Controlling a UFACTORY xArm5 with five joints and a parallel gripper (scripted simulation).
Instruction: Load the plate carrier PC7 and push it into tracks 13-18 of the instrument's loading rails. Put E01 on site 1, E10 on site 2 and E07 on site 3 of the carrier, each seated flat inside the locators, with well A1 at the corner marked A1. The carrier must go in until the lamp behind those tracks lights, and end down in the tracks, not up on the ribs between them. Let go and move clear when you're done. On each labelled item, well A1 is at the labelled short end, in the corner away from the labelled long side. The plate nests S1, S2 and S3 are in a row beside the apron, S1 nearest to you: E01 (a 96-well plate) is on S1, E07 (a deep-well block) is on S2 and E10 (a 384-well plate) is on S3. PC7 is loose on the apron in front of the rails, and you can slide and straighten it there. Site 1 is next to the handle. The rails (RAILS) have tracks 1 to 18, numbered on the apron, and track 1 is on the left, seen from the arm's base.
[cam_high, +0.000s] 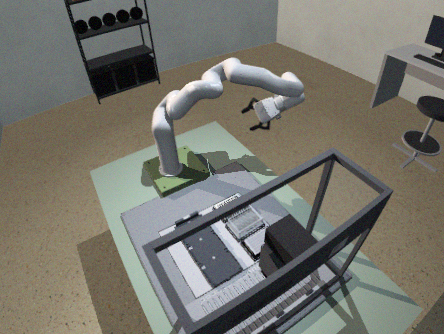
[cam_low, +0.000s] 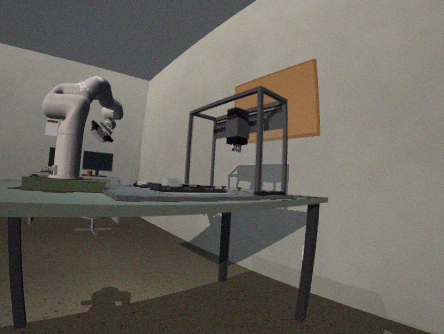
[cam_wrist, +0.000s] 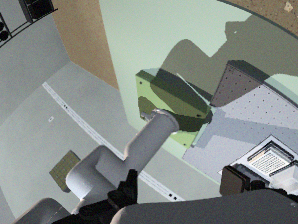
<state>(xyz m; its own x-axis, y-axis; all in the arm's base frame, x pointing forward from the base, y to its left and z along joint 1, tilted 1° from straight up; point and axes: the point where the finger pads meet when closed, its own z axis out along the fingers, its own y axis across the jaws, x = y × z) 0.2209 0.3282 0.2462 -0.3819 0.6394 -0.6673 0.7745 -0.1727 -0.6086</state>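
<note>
My gripper is now 300 mm to the left of the pale block, 280 mm short of it and 240 mm above it. Also, from my hand: deep-well block E07: 390 mm ahead, 320 mm to the right, 240 mm below; then 96-well plate E01: 280 mm to the right, 240 mm below, 170 mm ahead; then nest S2: 300 mm to the right, 280 mm ahead, 260 mm below.
</note>
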